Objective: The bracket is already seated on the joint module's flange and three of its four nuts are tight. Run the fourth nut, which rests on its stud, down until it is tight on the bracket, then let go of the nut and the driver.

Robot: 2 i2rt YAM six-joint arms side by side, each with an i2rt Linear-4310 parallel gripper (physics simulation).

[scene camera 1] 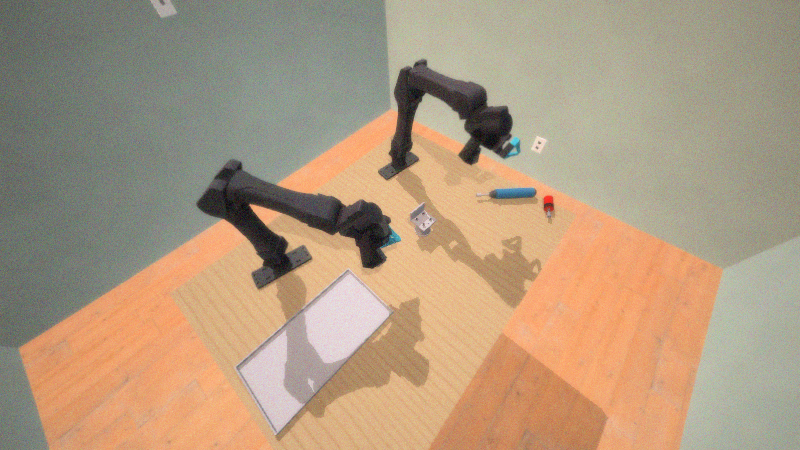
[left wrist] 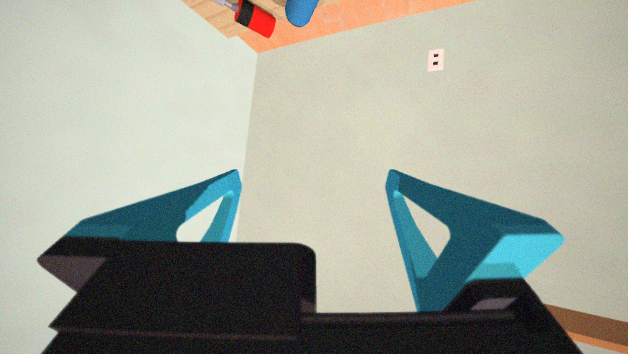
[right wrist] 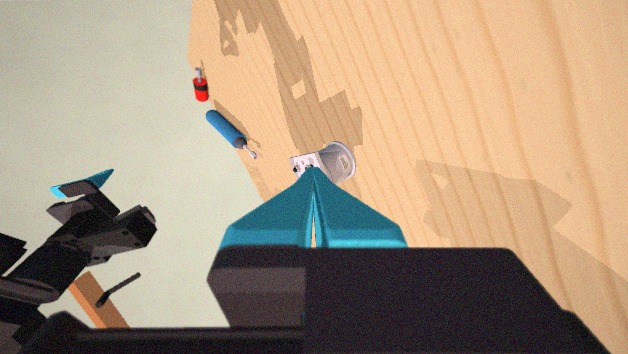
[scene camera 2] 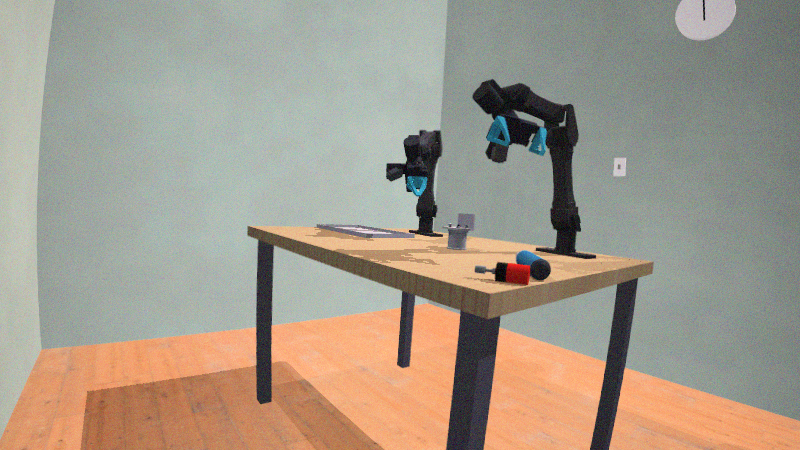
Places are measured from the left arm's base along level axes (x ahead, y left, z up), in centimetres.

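Where they show: left gripper, fingertip midpoint: (scene camera 1: 509,145) (left wrist: 313,177) (right wrist: 128,189) (scene camera 2: 526,148); right gripper, fingertip midpoint: (scene camera 1: 400,239) (right wrist: 313,176) (scene camera 2: 418,195); left arm's base, link origin: (scene camera 1: 398,165) (scene camera 2: 564,254); right arm's base, link origin: (scene camera 1: 282,266) (scene camera 2: 425,234).
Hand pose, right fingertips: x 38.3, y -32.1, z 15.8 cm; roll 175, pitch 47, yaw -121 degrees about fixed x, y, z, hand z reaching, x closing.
Things, the pixels of their top centre, and the offset from my right fingertips.
- grey joint module, top centre: (right wrist: 305,181) (scene camera 2: 458,224) (scene camera 1: 423,218) dx -5.1, dy +15.5, dz -8.3 cm
- blue-handled driver, top centre: (scene camera 2: 529,252) (right wrist: 224,136) (scene camera 1: 507,190) dx +5.5, dy +52.3, dz -11.7 cm
- red-handled driver, top centre: (scene camera 2: 502,262) (left wrist: 242,22) (right wrist: 194,85) (scene camera 1: 550,204) dx +21.0, dy +58.9, dz -12.3 cm
- shallow white tray, top centre: (scene camera 1: 318,337) (scene camera 2: 362,228) dx +2.7, dy -35.4, dz -14.2 cm
The grey joint module (scene camera 1: 424,231) (scene camera 2: 457,239) (right wrist: 337,162) stands upright on the table with the pale bracket (scene camera 1: 419,215) (scene camera 2: 466,221) (right wrist: 305,162) on top. Small nuts and studs show on the bracket; which nut is loose cannot be told. A blue-handled driver (scene camera 1: 514,193) (scene camera 2: 525,258) (left wrist: 300,11) (right wrist: 224,128) and a red-handled driver (scene camera 1: 548,202) (scene camera 2: 518,273) (left wrist: 259,20) (right wrist: 201,91) lie on the table. My left gripper (scene camera 2: 521,146) (left wrist: 313,177) is open and empty, high above the table. My right gripper (scene camera 2: 417,194) (right wrist: 313,176) is shut on nothing, raised beside the module; its fingertips overlap the bracket's edge in the right wrist view.
A shallow white tray (scene camera 1: 335,313) (scene camera 2: 391,235) lies on the table, in front of the right arm's base (scene camera 1: 281,266). The left arm's base (scene camera 1: 398,165) (scene camera 2: 565,253) stands at the back. Both drivers lie near the table's edge, close together.
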